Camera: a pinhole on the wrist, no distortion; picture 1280 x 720 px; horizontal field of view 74.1 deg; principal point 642.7 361.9 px. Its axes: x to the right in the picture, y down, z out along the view. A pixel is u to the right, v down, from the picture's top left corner.
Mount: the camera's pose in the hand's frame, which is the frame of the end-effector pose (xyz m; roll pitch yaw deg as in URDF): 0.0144 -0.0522 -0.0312 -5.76 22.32 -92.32
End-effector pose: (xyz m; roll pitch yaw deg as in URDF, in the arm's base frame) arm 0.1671 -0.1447 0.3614 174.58 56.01 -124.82
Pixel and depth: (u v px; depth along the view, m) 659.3 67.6 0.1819
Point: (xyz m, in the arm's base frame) 0.3406 -0.0894 0.3040
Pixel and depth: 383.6 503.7 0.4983
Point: 0.3964 0.0866 -0.0303
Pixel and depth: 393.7 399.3 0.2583
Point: 0.3128 -0.0372 0.1848
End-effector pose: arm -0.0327 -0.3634 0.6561 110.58 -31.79 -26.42
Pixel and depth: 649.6 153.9 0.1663
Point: -0.0034 -0.4629 0.5194
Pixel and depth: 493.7 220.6 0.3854
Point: -0.0510 -0.6721 0.4338
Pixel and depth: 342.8 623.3 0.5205
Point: 0.0612 -0.9040 0.5601
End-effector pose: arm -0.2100 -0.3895 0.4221 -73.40 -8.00 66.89
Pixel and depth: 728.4 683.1 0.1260
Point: -0.2261 -0.3245 0.5599
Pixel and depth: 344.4 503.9 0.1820
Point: -0.3141 -0.2936 0.5348
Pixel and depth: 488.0 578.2 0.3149
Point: -0.3818 -0.2125 0.6298
